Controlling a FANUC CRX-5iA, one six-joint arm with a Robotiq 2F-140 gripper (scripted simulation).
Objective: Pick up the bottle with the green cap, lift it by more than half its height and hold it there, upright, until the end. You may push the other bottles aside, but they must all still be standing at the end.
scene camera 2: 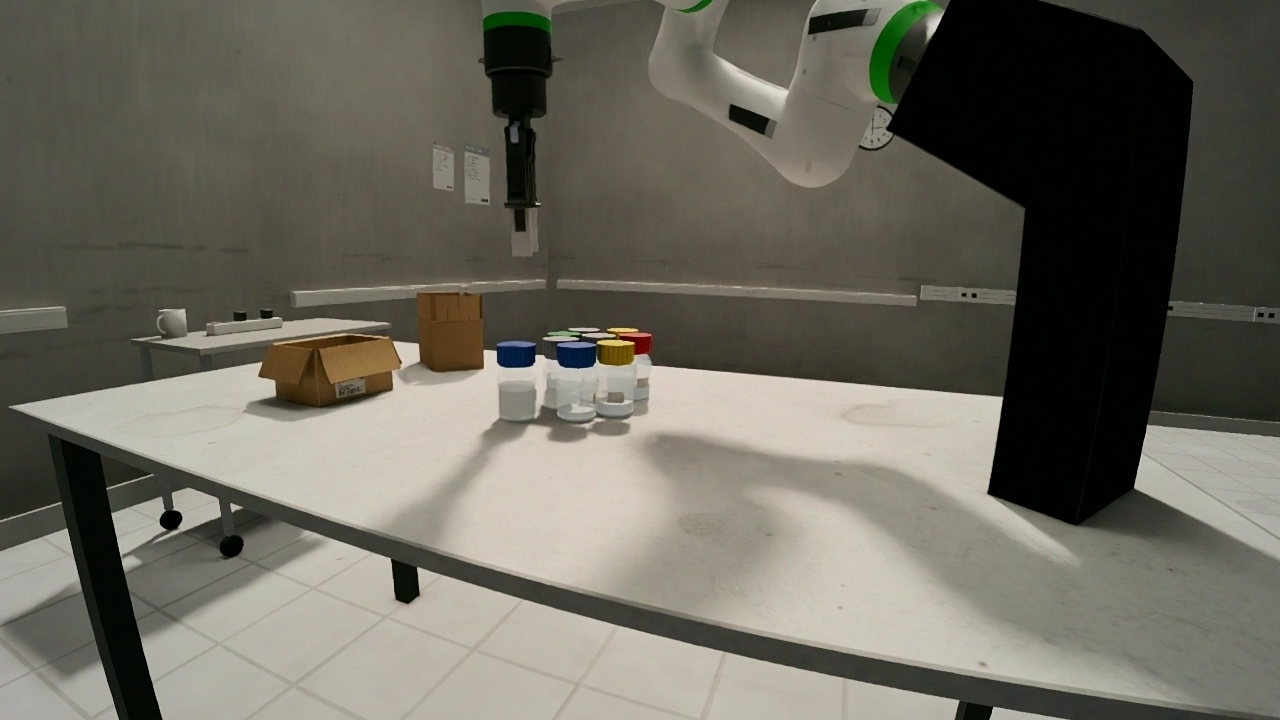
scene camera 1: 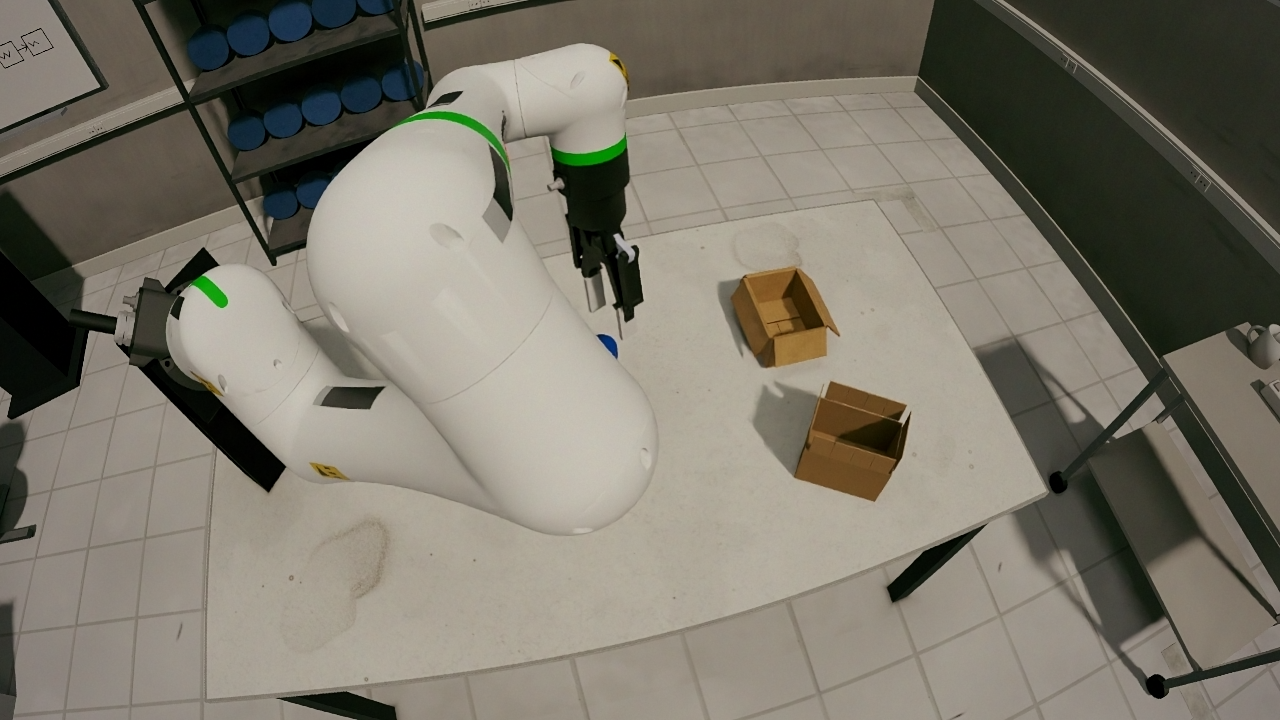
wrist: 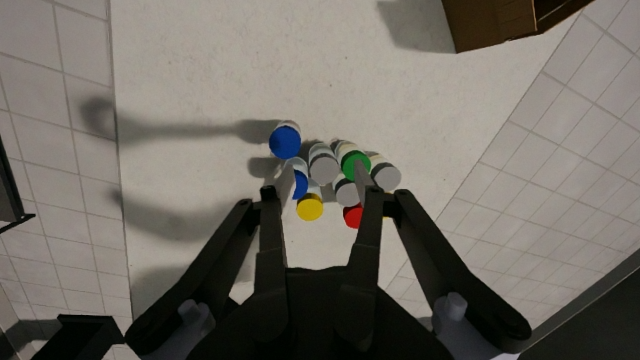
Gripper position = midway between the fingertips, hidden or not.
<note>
In view: the gripper (scene camera 1: 612, 321), a green-capped bottle (wrist: 347, 151), a red-capped bottle (scene camera 2: 642, 364), a box (scene camera 1: 864, 474), a yellow-capped bottle (scene camera 2: 615, 377) and a grey-capped bottle (scene camera 2: 550, 369).
The box shows as well in scene camera 2 (scene camera 2: 450, 327). The yellow-capped bottle also shows in the wrist view (wrist: 309, 208). The gripper is seen too in scene camera 2 (scene camera 2: 525, 253) and in the wrist view (wrist: 324, 173).
</note>
